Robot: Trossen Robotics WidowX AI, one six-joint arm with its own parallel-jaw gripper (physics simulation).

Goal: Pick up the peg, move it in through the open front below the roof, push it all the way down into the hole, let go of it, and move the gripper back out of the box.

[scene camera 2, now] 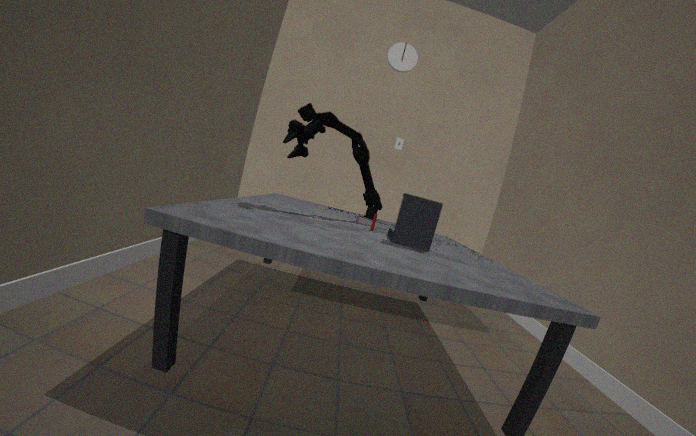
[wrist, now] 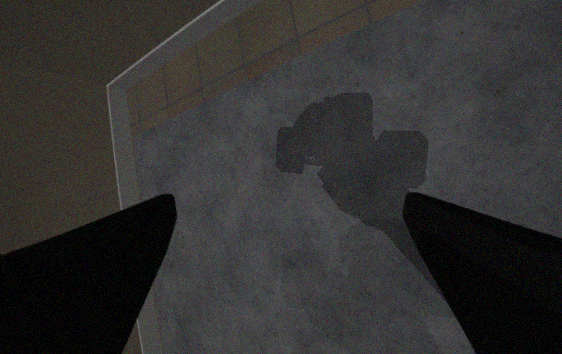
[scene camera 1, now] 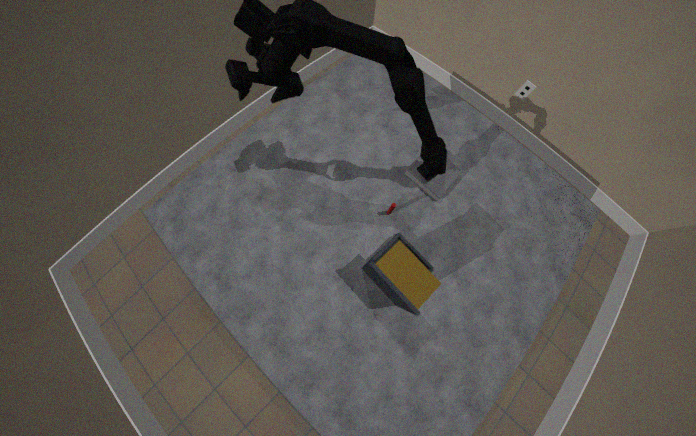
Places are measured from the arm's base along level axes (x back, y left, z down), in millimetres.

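Where they show: gripper, fingertip midpoint: (scene camera 2: 285, 150) (wrist: 291, 204) (scene camera 1: 256, 100); arm's base, origin of the base link: (scene camera 2: 369, 218) (scene camera 1: 428, 170).
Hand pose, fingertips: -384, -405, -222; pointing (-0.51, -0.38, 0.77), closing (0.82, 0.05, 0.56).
Things, the pixels of their top centre, and the offset from my fingertips, as dx, dy, dz. "*": a spot on its surface instead. Level surfaces: height alone.
- red peg, middle of its top: (scene camera 1: 394, 204) (scene camera 2: 376, 213) +173, +434, +176
- yellow roof, middle of its top: (scene camera 1: 418, 264) (scene camera 2: 419, 197) +69, +597, +53
- box, surface spot: (scene camera 2: 418, 223) * -16, +609, +155
- grey table, its level: dz +256
The red peg (scene camera 1: 391, 208) (scene camera 2: 373, 222) stands upright on the table between the arm's base and the box. The box has a yellow roof (scene camera 1: 408, 277) and dark grey walls; in the second scene view a tall dark wall of the box (scene camera 2: 418, 223) faces the camera. The hole is hidden under the roof. My gripper (scene camera 1: 257, 98) (scene camera 2: 287, 148) (wrist: 291, 204) is open and empty, raised high above the table and well to the left of the peg and box in both scene views. Neither peg nor box shows in the wrist view.
The arm's base (scene camera 1: 432, 166) (scene camera 2: 372, 205) stands on the grey table (scene camera 1: 287, 267) (scene camera 2: 287, 236) (wrist: 240, 165), behind the peg in the second scene view. A thin grey bar (scene camera 1: 422, 185) lies by the base. The arm's shadow (wrist: 350, 150) falls on the table between and beyond the fingers.
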